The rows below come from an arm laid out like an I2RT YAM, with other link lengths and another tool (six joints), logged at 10 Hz.
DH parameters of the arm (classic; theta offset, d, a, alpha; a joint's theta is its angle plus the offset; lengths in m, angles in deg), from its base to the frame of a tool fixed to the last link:
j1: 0 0.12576 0.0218 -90
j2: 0 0 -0.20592 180
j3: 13.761 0 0.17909 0
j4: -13.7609 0.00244 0.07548 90
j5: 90 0.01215 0 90
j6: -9.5 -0.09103 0.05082 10
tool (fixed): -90 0.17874 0 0
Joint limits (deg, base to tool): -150..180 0..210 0..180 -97..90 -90..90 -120..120
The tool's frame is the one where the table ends.
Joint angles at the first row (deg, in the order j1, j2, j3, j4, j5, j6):
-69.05 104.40 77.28 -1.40 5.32 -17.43
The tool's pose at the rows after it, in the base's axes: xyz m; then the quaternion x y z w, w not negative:
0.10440, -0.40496, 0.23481, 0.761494, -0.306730, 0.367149, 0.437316
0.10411, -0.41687, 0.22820, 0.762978, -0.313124, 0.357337, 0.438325
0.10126, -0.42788, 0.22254, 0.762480, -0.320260, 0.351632, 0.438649
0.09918, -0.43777, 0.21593, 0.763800, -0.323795, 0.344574, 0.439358
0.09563, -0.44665, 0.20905, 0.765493, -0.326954, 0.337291, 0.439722
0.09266, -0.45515, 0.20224, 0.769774, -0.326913, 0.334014, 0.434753
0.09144, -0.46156, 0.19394, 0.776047, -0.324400, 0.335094, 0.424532
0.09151, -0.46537, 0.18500, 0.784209, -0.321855, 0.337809, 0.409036
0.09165, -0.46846, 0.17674, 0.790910, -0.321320, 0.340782, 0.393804
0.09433, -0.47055, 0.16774, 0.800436, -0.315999, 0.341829, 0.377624
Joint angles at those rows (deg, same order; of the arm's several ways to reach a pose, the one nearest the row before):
-69.52 108.51 80.81 -1.62 6.78 -17.00
-69.99 112.22 84.47 -2.35 7.46 -17.06
-70.81 115.40 87.73 -2.90 7.56 -16.97
-71.49 118.44 90.60 -3.24 7.71 -17.30
-72.32 121.15 93.05 -3.52 7.71 -17.76
-73.22 123.70 95.66 -4.32 6.81 -18.37
-73.91 125.85 97.48 -4.94 5.24 -18.89
-74.40 127.45 98.66 -5.91 3.35 -19.20
-74.78 128.89 99.81 -6.96 1.66 -19.26
-74.88 130.34 100.84 -8.11 0.07 -19.82

